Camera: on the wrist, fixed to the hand. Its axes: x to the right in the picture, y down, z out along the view.
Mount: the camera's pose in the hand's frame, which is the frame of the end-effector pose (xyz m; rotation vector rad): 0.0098 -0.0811 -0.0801 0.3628 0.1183 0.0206
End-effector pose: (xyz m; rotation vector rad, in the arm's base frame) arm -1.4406 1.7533 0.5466 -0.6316 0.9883 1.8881
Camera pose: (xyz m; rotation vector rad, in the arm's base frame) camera -1.3713 1.7147 0.4642 -0.5212 1.3777 1.6448
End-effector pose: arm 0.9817 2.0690 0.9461 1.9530 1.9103 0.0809
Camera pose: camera 0.8801 2.0965 0.9909 2.2436 2.0993 -0.1592
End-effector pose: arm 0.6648 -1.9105 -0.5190 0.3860 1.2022 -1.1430
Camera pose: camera 0.5532 -1.8893 -0.5325 0.7479 1.0878 -1.3377
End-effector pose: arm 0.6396 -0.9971 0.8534 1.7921 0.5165 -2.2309
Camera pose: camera 0.6769 -0.8899 0.8390 2.0983 0.1143 -2.3310
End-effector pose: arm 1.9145 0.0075 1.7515 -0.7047 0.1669 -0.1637
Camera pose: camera 1.8999 -0.1057 1.7436 -0.3320 0.2502 -0.2098
